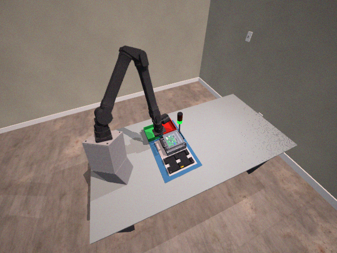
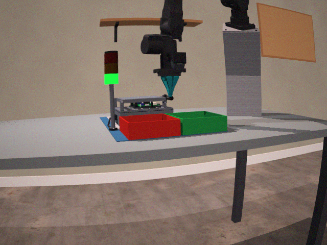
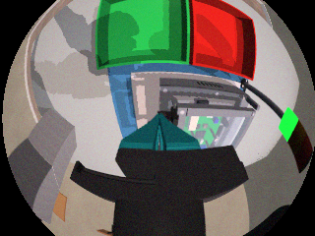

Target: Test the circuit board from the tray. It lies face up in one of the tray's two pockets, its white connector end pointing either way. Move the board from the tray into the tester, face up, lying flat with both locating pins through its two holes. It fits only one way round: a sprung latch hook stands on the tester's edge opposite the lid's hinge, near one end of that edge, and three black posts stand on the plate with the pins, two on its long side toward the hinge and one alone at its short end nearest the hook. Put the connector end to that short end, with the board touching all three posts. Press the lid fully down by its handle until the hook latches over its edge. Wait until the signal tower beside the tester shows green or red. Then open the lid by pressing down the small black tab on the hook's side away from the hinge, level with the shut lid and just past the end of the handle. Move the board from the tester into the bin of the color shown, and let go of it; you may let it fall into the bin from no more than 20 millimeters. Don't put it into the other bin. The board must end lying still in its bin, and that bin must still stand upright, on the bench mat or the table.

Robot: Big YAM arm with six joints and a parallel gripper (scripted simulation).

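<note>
Now: the latch hook 1 cm below my hand and 1 cm ahead of it. Also, from my hand: tester lid (7 cm ahead, 6 cm to the right, 1 cm below); tester plate (8 cm ahead, 6 cm to the right, 4 cm below); green circuit board (7 cm ahead, 6 cm to the right, 3 cm below).
</note>
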